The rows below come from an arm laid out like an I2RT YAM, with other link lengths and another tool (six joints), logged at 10 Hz.
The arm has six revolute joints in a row. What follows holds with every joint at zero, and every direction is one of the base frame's. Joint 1 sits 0.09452 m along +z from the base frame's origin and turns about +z. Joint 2 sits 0.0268 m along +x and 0.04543 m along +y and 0.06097 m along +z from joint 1 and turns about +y. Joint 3 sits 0.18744 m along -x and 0.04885 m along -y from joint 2 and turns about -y. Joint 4 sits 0.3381 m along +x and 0.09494 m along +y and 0.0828 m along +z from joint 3 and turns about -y. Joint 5 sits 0.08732 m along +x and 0.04 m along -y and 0.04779 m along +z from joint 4 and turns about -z. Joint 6 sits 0.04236 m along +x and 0.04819 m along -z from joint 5 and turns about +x. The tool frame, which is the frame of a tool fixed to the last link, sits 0.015 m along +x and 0.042 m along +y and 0.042 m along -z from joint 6; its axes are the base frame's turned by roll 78.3, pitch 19.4 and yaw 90 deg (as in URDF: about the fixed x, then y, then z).
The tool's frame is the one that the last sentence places.
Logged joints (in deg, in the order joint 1, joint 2, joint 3, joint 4, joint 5, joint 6), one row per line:
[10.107 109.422 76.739 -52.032 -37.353 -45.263]
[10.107 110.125 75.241 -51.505 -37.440 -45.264]
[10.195 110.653 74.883 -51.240 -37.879 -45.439]
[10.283 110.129 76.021 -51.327 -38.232 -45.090]
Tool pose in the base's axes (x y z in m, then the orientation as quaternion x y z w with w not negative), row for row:
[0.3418 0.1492 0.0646 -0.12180 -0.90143 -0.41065 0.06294]
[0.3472 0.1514 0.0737 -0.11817 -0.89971 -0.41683 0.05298]
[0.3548 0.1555 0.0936 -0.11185 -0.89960 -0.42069 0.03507]
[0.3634 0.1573 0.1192 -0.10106 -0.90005 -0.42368 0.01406]
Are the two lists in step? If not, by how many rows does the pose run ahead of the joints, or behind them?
The pose runs 2 rows ahead of the joints: the pose in row i belongs to the joints in row i + 2.
